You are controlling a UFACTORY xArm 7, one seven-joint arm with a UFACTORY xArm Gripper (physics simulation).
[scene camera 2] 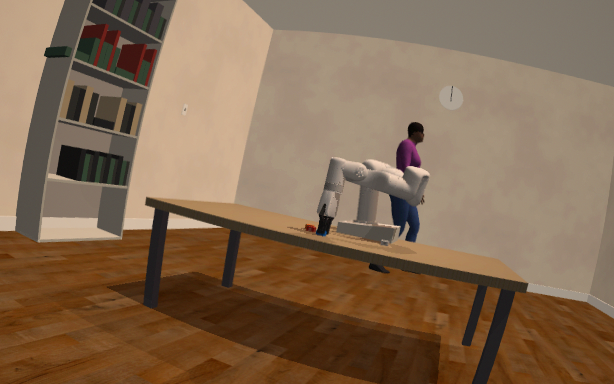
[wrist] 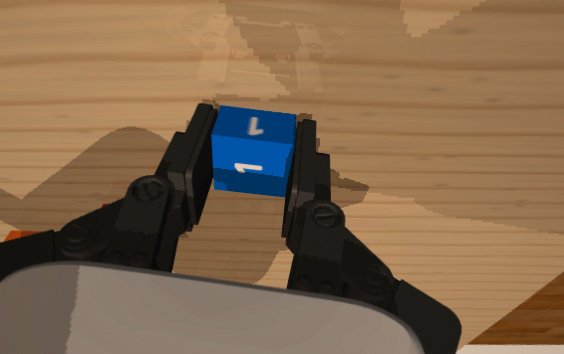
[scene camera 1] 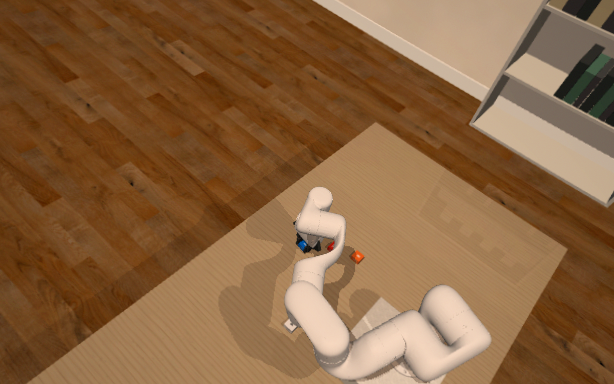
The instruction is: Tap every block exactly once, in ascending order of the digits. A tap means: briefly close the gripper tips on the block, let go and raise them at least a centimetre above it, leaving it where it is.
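A blue block (scene camera 1: 302, 245) (scene camera 2: 321, 234) (wrist: 252, 152) with the digit 1 is between the two black fingers of my gripper (scene camera 1: 308, 245) (scene camera 2: 323, 233) (wrist: 256, 138), which is shut on it at the table top. A red block (scene camera 1: 331, 246) stands beside the gripper, partly hidden by the arm; its digit cannot be read. An orange block (scene camera 1: 357, 257) (wrist: 22, 235) stands farther to the right in scene camera 1; its digit cannot be read. A white block (scene camera 1: 290, 325) (scene camera 2: 385, 242) stands near the arm's middle, partly hidden in scene camera 1.
The blocks are on a wooden table (scene camera 1: 390, 165) (scene camera 2: 450, 260). The arm's base plate (scene camera 2: 350, 229) stands on the table behind the gripper. A bookshelf (scene camera 2: 32, 165) stands by the wall. A person (scene camera 2: 408, 155) stands behind the table.
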